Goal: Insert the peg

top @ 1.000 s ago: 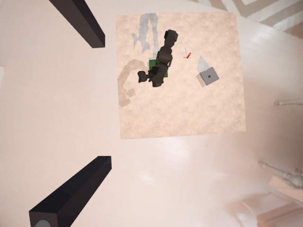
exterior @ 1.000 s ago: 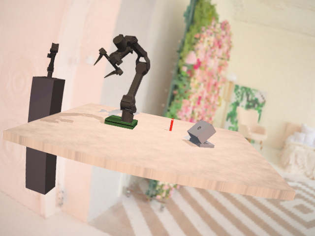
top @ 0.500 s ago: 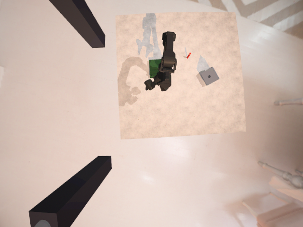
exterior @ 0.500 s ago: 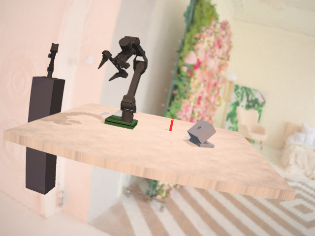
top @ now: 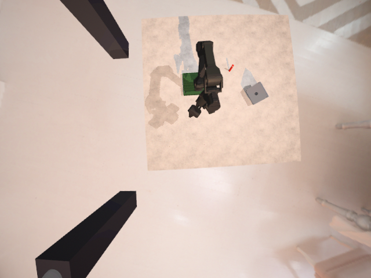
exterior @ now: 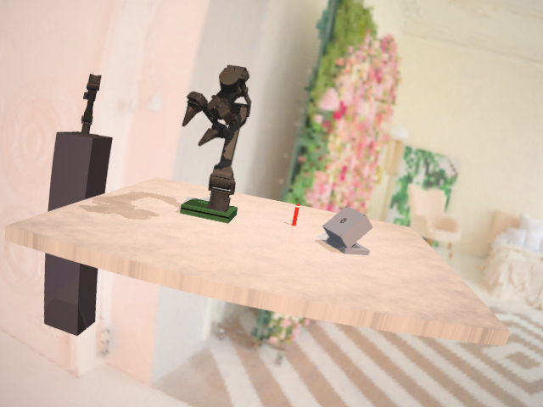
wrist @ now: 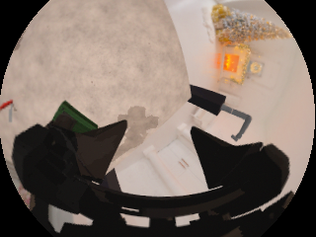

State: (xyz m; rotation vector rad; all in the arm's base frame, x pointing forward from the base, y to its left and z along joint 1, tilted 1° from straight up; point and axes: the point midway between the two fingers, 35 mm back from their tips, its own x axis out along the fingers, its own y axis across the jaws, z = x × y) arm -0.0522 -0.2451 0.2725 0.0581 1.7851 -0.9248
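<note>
The red peg is 400 mm to the left of my gripper tip, 330 mm ahead of it and 220 mm below it. From my gripper tip the other things lie so: grey sloped panel 520 mm ahead, 210 mm below, 180 mm to the left.
</note>
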